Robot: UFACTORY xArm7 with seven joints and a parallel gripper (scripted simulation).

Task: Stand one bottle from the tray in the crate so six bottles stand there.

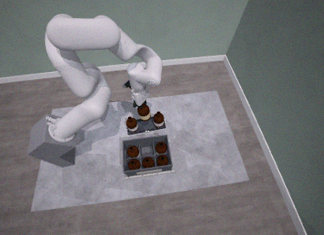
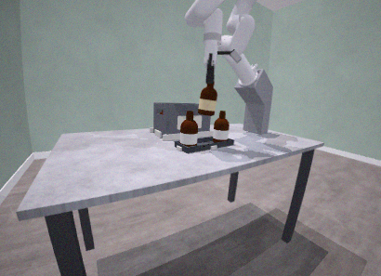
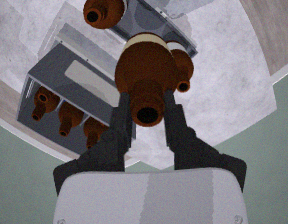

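Now: hand 8 cm above the glass bottle. The rest, counted from my hand: grey crate 8 cm ahead, 24 cm to the right, 21 cm below; then dark tray 29 cm below.
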